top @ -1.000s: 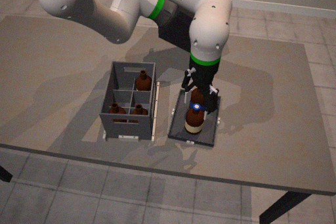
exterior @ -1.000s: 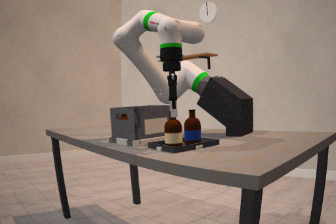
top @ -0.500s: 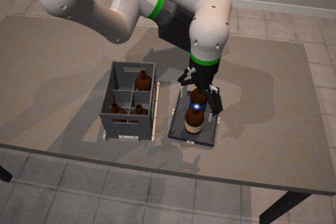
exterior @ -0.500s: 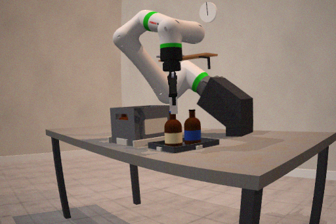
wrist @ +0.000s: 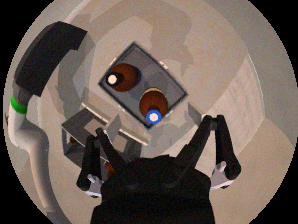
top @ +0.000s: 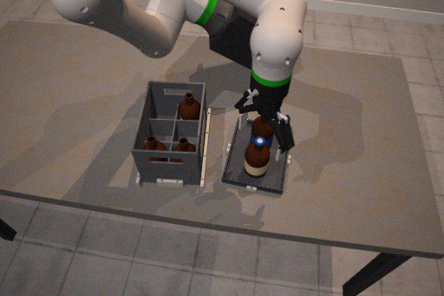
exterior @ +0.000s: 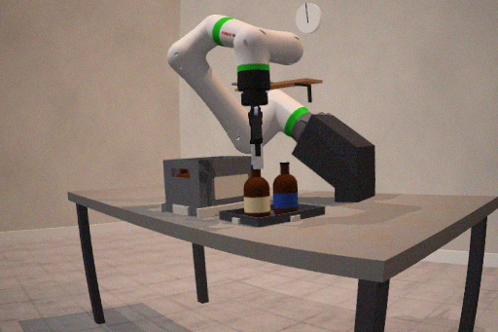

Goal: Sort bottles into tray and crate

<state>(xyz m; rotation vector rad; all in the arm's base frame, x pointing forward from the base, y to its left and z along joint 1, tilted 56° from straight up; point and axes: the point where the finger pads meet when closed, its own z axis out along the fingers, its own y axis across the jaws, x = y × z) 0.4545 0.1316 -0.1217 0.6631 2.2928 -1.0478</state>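
My gripper is now 10 cm past the white-capped bottle, 8 cm above it and 1 cm to the right of it. The rest, counted from my hand: open bottle 24 cm to the right, 14 cm behind, 7 cm below; grey crate 27 cm to the right, 8 cm below, 4 cm behind; dark tray 15 cm below, 5 cm behind.
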